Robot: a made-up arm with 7 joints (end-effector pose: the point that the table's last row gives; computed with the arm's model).
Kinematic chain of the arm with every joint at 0, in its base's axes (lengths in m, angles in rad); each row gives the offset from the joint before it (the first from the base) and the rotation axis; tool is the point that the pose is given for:
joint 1: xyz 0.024 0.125 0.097 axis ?
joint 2: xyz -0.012 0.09 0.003 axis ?
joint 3: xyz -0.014 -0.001 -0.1 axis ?
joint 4: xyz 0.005 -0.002 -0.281 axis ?
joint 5: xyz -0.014 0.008 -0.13 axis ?
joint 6: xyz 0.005 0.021 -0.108 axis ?
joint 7: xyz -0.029 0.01 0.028 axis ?
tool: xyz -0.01 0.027 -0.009
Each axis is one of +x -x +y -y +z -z.
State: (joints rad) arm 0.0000 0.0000 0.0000 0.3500 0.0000 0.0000 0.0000
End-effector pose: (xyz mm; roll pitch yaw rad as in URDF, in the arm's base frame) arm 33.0 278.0 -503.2 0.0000 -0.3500 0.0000
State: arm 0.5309 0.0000 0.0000 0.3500 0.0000 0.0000 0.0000
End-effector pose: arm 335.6 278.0 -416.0 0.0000 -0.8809 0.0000
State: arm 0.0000 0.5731 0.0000 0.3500 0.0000 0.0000 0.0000
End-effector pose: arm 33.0 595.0 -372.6 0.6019 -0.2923 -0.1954
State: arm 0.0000 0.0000 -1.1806 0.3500 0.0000 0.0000 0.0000
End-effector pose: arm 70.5 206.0 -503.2 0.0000 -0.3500 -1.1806
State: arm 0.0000 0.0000 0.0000 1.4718 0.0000 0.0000 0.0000
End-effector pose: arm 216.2 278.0 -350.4 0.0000 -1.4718 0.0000
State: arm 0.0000 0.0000 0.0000 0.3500 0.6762 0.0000 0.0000
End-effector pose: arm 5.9 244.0 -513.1 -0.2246 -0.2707 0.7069
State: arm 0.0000 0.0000 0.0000 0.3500 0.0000 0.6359 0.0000
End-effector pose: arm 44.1 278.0 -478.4 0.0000 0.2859 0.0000
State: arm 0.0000 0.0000 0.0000 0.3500 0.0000 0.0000 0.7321
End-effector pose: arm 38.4 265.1 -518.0 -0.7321 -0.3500 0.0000
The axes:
joint 1: -y
joint 2: +x
joint 3: +z
joint 4: -y
joint 5: +z
joint 6: +y
joint 7: -x

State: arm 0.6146 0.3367 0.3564 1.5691 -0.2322 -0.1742 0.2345
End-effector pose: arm 362.6 490.0 -83.8 2.6126 -0.6670 -2.3229
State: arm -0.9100 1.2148 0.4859 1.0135 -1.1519 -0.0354 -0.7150
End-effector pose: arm 70.7 701.7 -7.7 1.2718 0.9317 -1.6907
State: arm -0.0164 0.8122 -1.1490 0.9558 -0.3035 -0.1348 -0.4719
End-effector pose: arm 123.0 519.8 -349.9 0.8073 -0.2111 -1.6613
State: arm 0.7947 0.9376 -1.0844 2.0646 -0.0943 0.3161 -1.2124
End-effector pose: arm 304.3 396.2 -30.9 2.7158 -0.3632 -2.2560
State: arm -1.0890 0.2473 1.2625 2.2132 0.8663 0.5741 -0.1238
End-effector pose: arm -199.5 490.5 -25.9 0.6234 -1.0898 0.2238
